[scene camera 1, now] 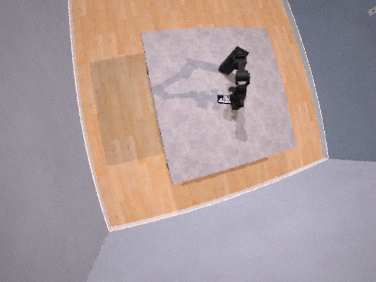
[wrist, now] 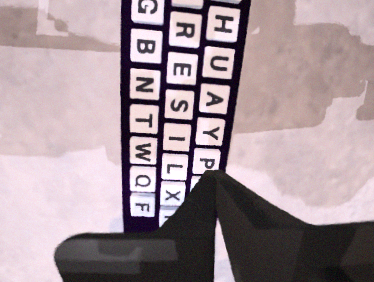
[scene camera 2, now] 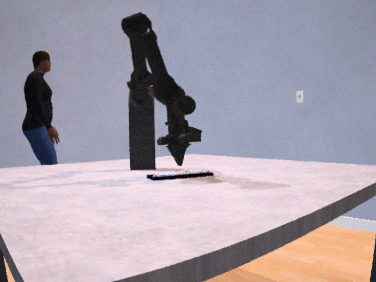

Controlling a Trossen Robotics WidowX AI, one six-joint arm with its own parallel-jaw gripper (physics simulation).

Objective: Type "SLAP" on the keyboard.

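Seen in the pictures: gripper, fingertip midpoint: (scene camera 1: 230,101) (wrist: 212,177) (scene camera 2: 180,166); arm's base at its link origin: (scene camera 1: 239,54) (scene camera 2: 140,95).
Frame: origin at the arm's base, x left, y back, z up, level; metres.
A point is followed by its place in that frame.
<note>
The dark keyboard (scene camera 1: 223,100) {x -0.143, y -0.243, z -0.287 m} (scene camera 2: 201,175) {x -0.054, y -0.323, z -0.291 m} (wrist: 138,225) {x -0.136, y -0.209, z -0.285 m} with white letter keys lies flat on the table. In the wrist view the S key (wrist: 179,105) {x -0.067, y -0.274, z -0.279 m} and the L key (wrist: 174,167) {x -0.102, y -0.255, z -0.279 m} are in the middle row. The A key (wrist: 215,99) {x -0.073, y -0.295, z -0.279 m} and the P key (wrist: 206,161) {x -0.107, y -0.275, z -0.280 m} are in the right row. My gripper (scene camera 2: 180,164) {x -0.106, y -0.275, z -0.257 m} (wrist: 212,177) {x -0.106, y -0.275, z -0.257 m} is shut and empty, pointing down, with its tips a little above the keyboard. In the wrist view the tips overlap the lower edge of the P key and hide keys below it. In scene camera 1 the arm hides the fingertips.
The grey table (scene camera 1: 200,145) {x -0.501, y -0.489, z -0.296 m} (scene camera 2: 115,215) {x -0.563, y -0.468, z -0.296 m} carries the arm's dark base post (scene camera 2: 142,132) {x -0.014, y -0.021, z -0.147 m}, which stands behind the keyboard. A person (scene camera 2: 38,107) in a black top stands beyond the table at the left. The arm's shadow falls across the table.
</note>
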